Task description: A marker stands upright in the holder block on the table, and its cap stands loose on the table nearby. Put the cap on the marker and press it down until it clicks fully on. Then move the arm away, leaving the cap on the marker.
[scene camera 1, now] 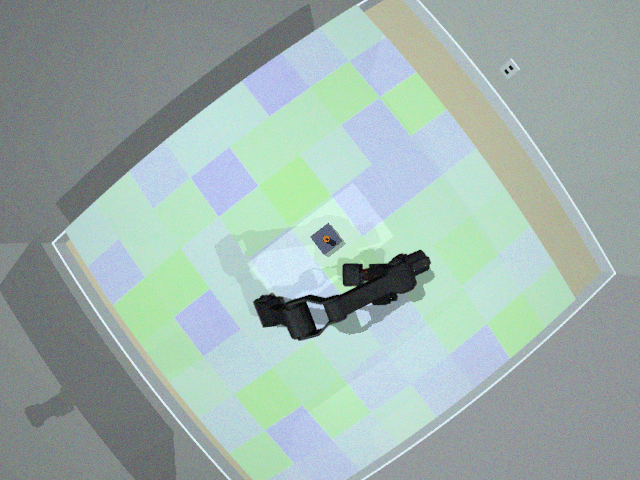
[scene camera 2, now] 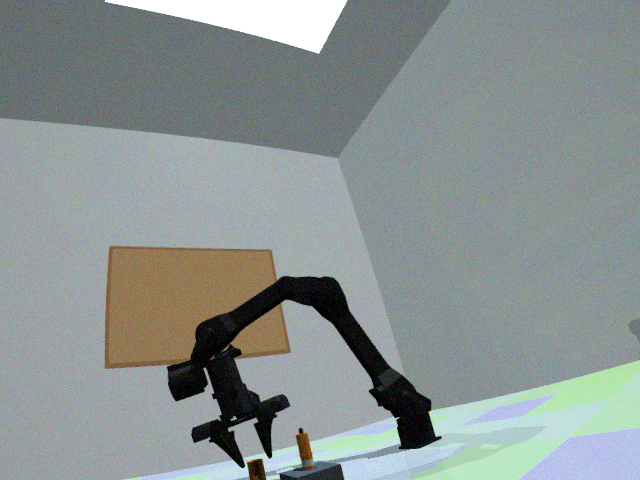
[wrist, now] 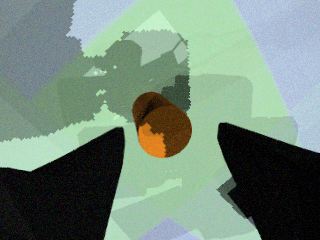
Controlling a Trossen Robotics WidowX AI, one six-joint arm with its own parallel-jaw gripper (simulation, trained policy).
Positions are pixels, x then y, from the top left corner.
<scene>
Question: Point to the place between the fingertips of my gripper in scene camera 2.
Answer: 256,462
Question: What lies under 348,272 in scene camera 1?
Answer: My gripper.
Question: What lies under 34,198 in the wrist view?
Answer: My gripper.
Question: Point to an orange cap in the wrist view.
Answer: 164,130
</scene>
